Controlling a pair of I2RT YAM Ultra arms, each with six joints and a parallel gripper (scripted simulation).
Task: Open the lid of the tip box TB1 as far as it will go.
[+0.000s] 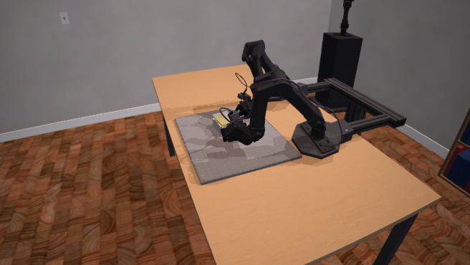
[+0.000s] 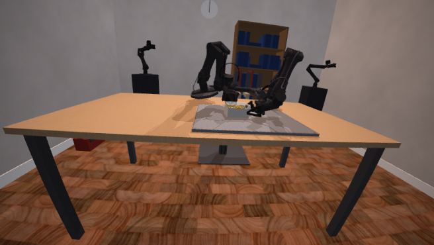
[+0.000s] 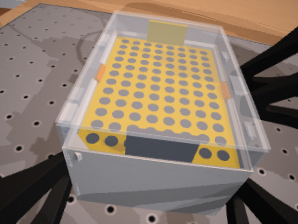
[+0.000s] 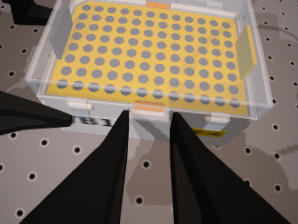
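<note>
The tip box lies 5 cm ahead of my right hand, 2 cm to the left of it and 1 cm below it. From my right hand the other things lie so: yellow hole-grid insert (5 cm ahead, 2 cm to the left).
Right now the tip box is 50 mm to the right of my left hand, 10 mm ahead of it and 10 mm above it. Also, from my left hand: yellow hole-grid insert 50 mm to the right, 20 mm ahead, 20 mm above.
</note>
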